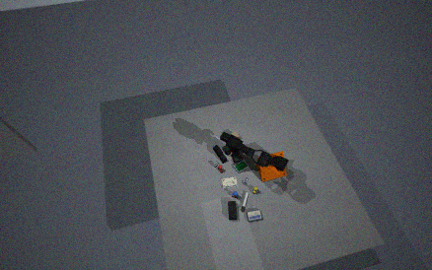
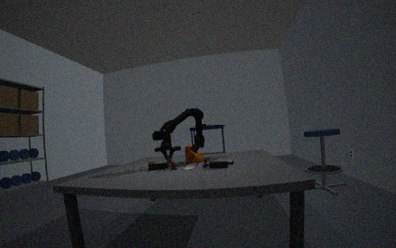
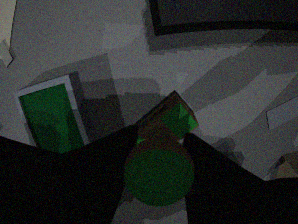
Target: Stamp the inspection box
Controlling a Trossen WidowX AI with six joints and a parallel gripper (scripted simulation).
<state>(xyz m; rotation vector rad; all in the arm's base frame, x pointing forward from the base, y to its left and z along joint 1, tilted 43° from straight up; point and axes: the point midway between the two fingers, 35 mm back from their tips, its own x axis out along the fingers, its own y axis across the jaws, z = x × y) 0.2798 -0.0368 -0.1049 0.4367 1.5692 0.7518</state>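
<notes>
My gripper tip is 40 mm past the green ink pad, 80 mm to the right of it and 40 mm above it. Also, from my gripper tip: green-knobbed stamp right at my gripper tip; then red stamp 110 mm ahead, 80 mm to the left, 30 mm below; then long black bar 90 mm ahead, 40 mm to the right, 30 mm below.
</notes>
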